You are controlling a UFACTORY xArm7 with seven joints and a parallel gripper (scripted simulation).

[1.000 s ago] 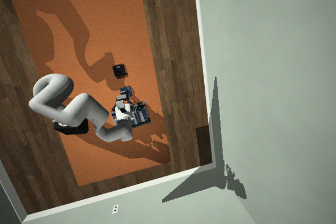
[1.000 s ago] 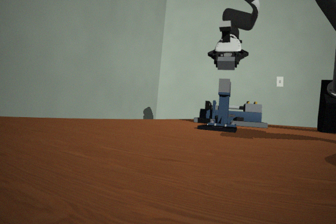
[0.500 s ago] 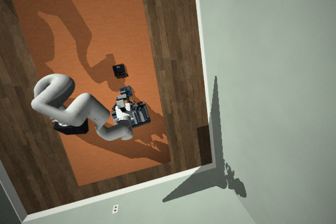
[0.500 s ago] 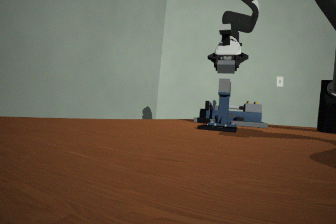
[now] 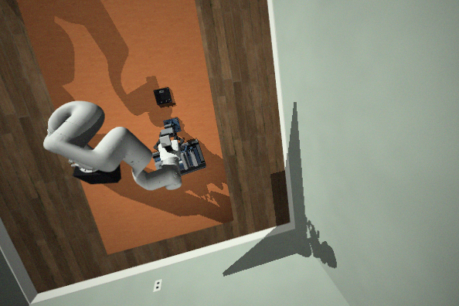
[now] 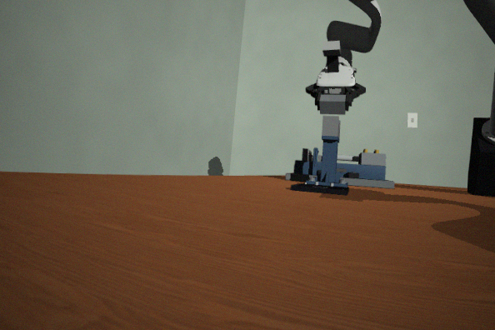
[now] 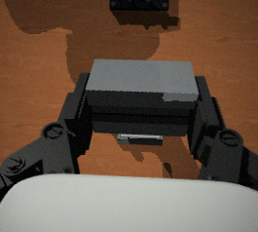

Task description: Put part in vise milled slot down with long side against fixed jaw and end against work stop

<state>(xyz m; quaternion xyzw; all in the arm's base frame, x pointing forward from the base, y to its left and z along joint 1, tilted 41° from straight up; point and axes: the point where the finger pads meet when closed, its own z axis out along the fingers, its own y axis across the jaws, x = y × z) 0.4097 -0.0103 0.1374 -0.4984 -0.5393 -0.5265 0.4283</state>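
Right now the blue upright is 140 mm below my hand. The rest, counted from my hand: grey jaw (210 mm to the right, 120 mm below, 40 mm ahead); grey part (right at my hand); work stop (160 mm to the right, 110 mm below, 70 mm ahead).
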